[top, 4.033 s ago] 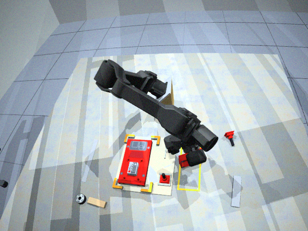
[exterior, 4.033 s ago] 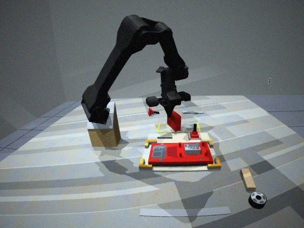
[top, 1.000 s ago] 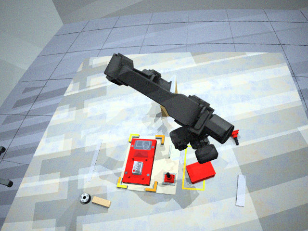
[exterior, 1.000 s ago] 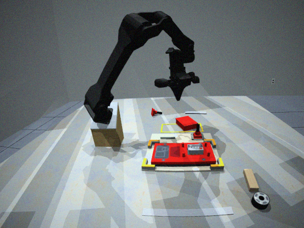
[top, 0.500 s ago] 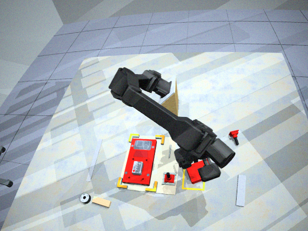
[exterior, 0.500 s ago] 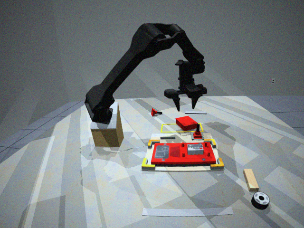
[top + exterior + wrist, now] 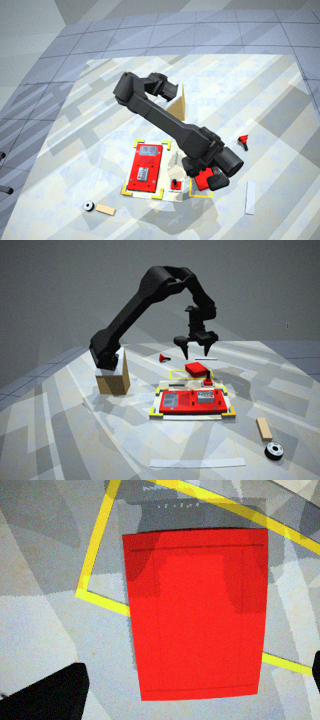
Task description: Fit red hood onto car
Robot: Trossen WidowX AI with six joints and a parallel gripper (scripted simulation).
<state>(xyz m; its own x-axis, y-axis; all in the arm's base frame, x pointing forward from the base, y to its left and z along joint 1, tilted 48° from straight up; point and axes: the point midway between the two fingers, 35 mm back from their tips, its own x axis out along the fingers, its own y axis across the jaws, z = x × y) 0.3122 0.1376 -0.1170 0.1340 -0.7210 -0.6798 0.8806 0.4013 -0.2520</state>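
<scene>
Now: the red hood 50 mm below my gripper tip. The rest, counted from my gripper tip: wooden block (360 mm to the right, 190 mm ahead, 60 mm below); then grey engine block (240 mm to the right, 40 mm below, 30 mm ahead); then black post (120 mm to the right, 40 mm ahead, 30 mm below).
</scene>
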